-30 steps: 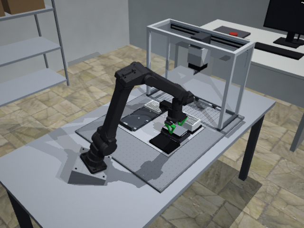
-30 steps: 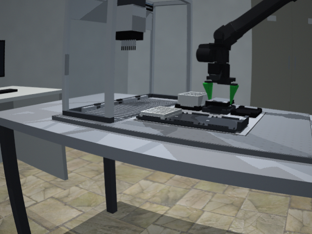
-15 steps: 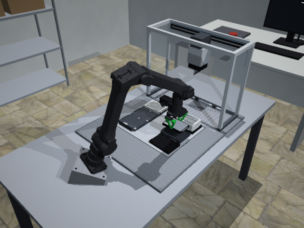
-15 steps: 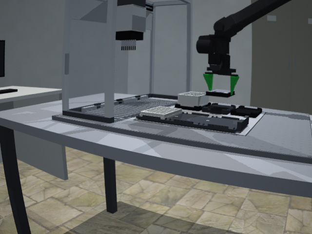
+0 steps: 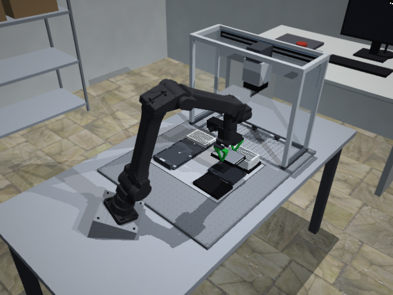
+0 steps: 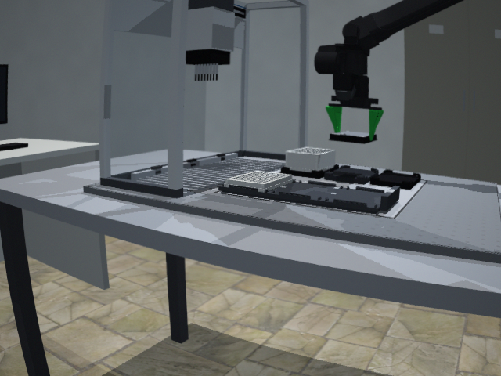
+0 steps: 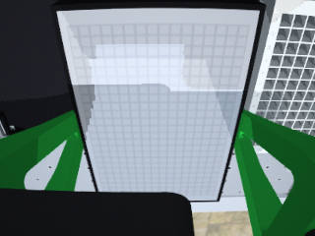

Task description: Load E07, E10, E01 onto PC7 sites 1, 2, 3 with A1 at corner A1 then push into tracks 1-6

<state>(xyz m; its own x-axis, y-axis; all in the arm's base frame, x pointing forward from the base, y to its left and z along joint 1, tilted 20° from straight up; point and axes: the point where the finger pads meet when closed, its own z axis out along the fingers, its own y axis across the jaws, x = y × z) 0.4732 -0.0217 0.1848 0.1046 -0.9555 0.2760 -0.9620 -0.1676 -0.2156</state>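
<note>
My gripper is now 25 cm to the right of the dark plate carrier PC7, 8 cm above it and 2 cm past it. Also, from my hand: plate nest S1: 11 cm behind, 10 cm below, 2 cm to the right; plate nest S2: 10 cm below; plate nest S3: 11 cm ahead, 10 cm below, 1 cm to the left.
</note>
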